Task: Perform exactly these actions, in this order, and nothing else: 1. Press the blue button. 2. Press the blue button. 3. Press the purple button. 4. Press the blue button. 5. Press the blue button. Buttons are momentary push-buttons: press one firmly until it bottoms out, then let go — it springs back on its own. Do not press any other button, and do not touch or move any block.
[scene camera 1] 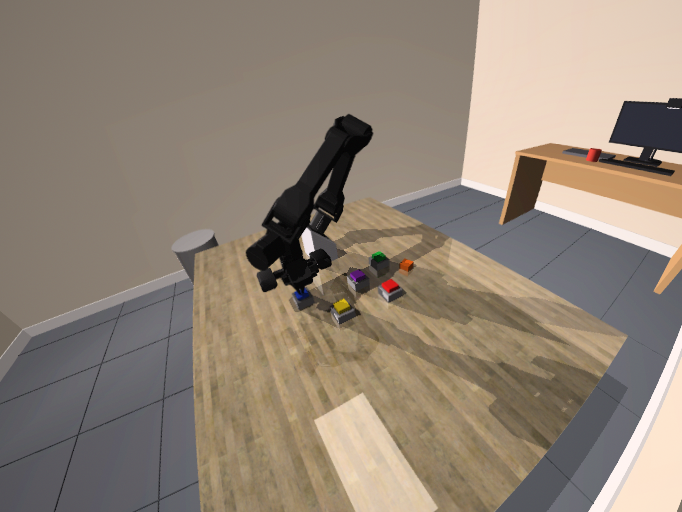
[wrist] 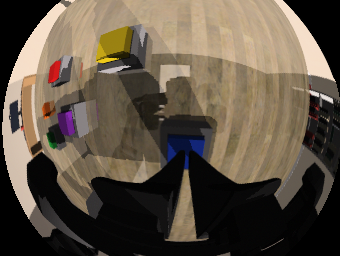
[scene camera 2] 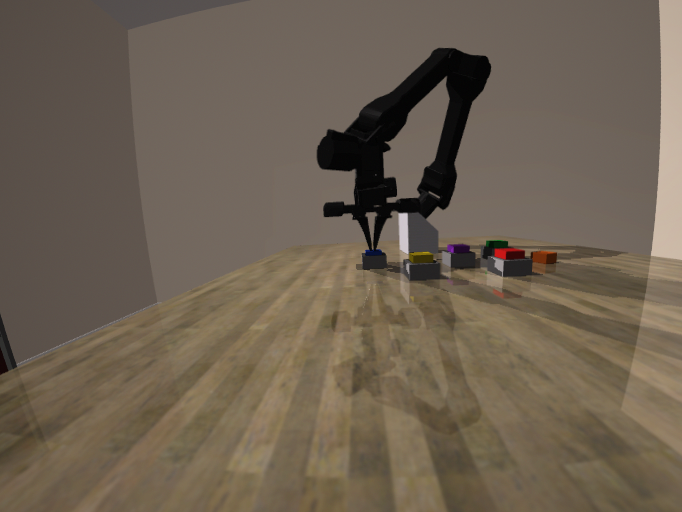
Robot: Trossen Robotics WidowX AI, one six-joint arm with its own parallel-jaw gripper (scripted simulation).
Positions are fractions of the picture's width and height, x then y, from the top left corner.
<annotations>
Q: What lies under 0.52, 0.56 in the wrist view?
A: A blue button.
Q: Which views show my gripper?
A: Scene camera 1, the wrist view and scene camera 2: all of them.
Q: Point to a yellow button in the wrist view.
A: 0.34, 0.18
</annotations>
